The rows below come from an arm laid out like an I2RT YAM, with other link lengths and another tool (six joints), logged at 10 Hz.
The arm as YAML. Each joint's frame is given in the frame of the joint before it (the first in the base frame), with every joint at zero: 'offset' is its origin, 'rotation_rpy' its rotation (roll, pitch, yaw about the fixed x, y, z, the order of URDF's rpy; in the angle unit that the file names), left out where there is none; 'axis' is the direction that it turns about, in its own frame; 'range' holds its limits. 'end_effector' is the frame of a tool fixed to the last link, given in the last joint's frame.
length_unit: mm
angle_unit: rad
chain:
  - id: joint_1
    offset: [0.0, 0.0, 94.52]
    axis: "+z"
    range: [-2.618, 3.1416]
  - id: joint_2
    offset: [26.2, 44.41, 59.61]
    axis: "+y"
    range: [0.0, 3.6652]
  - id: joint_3
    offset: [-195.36, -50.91, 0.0]
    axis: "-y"
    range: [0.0, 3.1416]
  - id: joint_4
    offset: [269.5, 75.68, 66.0]
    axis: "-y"
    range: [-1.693, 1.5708]
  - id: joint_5
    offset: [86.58, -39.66, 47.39]
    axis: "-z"
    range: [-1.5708, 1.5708]
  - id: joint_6
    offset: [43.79, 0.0, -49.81]
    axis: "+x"
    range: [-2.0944, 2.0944]
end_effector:
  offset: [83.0, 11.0, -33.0]
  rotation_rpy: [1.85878, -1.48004, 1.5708]
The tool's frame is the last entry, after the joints.
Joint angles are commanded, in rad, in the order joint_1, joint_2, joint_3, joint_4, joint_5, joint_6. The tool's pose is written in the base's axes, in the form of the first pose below.
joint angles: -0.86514, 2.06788, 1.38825, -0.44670, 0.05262, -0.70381
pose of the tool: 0.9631 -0.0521 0.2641 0.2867; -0.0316 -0.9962 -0.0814 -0.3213; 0.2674 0.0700 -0.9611 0.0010; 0 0 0 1
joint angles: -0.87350, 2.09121, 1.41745, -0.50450, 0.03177, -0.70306
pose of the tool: 0.9679 -0.0519 0.2460 0.2822; -0.0456 -0.9985 -0.0312 -0.3174; 0.2473 0.0190 -0.9688 -0.0029; 0 0 0 1
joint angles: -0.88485, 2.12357, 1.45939, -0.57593, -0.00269, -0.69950
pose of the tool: 0.9710 -0.0546 0.2328 0.2780; -0.0645 -0.9973 0.0352 -0.3127; 0.2303 -0.0491 -0.9719 -0.0069; 0 0 0 1
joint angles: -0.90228, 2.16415, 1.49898, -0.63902, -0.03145, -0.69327
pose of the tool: 0.9736 -0.0708 0.2169 0.2711; -0.0940 -0.9907 0.0983 -0.3095; 0.2080 -0.1161 -0.9712 -0.0136; 0 0 0 1
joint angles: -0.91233, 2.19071, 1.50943, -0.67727, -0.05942, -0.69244
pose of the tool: 0.9756 -0.0767 0.2059 0.2651; -0.1100 -0.9817 0.1552 -0.3027; 0.1902 -0.1741 -0.9662 -0.0218; 0 0 0 1
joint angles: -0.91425, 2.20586, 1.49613, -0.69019, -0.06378, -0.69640
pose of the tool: 0.9798 -0.0782 0.1839 0.2588; -0.1134 -0.9753 0.1893 -0.2950; 0.1645 -0.2063 -0.9646 -0.0309; 0 0 0 1
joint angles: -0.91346, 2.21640, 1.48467, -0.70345, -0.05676, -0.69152
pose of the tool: 0.9832 -0.0890 0.1592 0.2530; -0.1221 -0.9696 0.2119 -0.2882; 0.1355 -0.2278 -0.9642 -0.0374; 0 0 0 1
